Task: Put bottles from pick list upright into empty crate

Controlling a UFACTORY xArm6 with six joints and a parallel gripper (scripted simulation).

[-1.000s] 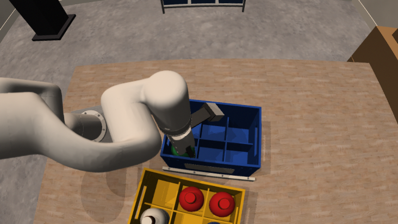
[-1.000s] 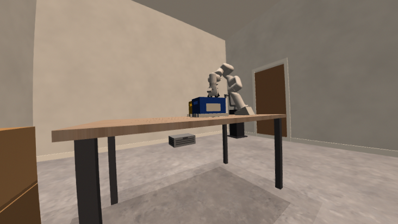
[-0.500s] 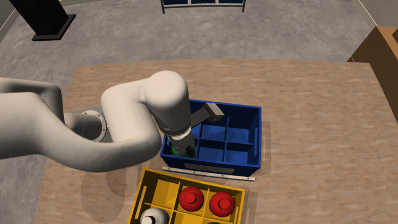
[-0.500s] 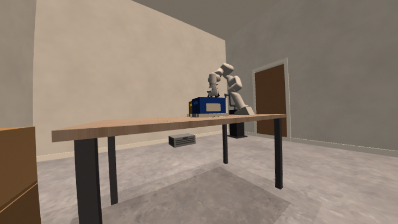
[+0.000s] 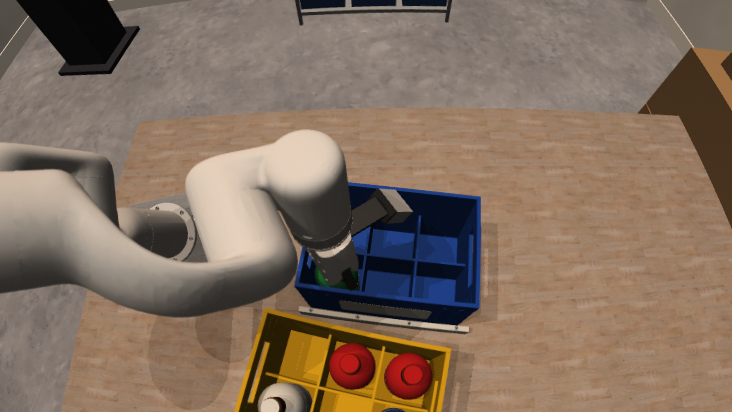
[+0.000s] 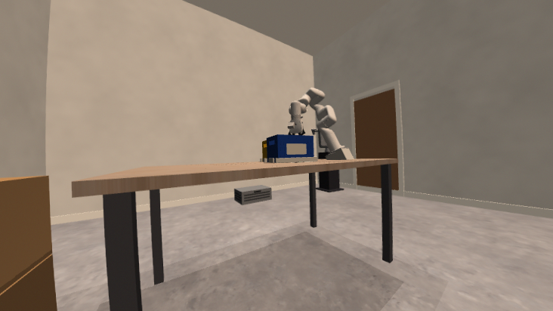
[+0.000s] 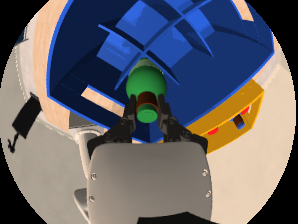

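My gripper is now 160 mm to the left of the red bottle, 130 mm short of it and 70 mm above it. The rest, counted from my hand: yellow crate (190 mm to the right, 80 mm below, 40 mm ahead); green-capped bottle (70 mm below); blue crate (90 mm ahead, 80 mm below, 40 mm to the left).
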